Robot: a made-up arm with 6 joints.
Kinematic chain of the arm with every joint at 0, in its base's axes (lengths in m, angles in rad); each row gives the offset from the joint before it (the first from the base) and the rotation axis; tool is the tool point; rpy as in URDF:
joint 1: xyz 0 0 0.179 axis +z
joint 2: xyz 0 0 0 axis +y
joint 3: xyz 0.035 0 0.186 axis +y
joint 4: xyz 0.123 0 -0.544 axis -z
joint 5: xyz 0 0 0 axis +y
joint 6: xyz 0.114 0 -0.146 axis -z
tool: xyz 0 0 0 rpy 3.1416 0 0
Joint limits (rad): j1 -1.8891..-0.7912 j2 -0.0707..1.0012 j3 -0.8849..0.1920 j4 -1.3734..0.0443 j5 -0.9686..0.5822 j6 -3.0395..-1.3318
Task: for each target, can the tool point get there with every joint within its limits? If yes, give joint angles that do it. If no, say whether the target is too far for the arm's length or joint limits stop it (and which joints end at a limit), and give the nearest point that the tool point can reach.
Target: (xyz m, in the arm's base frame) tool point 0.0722 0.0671 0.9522
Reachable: no: joint limits stop it (at a limit: joint 1, joint 2, joint 3, joint 5) | nearest point 0.4794 -0.4126 0.3052 | short by 0.903 m
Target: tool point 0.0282 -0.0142 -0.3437
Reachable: yes | joints -1.2531 0.7373 -0.0503 -0.1227 -0.7455 -1.6258
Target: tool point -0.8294 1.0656 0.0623
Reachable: no: too far | nearest point -0.2798 0.3595 -0.1359 | short by 0.916 m
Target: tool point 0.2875 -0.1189 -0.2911
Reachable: yes | joints -0.8788 0.3833 -0.3229 -1.0284 -0.4974 -2.3626
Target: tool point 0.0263 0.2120 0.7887
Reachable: no: joint limits stop it (at a limit: joint 2, joint 3, joint 4, joint 5) | nearest point 0.0391 0.3154 -0.0946 | short by 0.889 m
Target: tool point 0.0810 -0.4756 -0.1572
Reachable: yes | joints -1.6581 0.3389 -0.5472 -0.7267 -0.7882 -1.5515
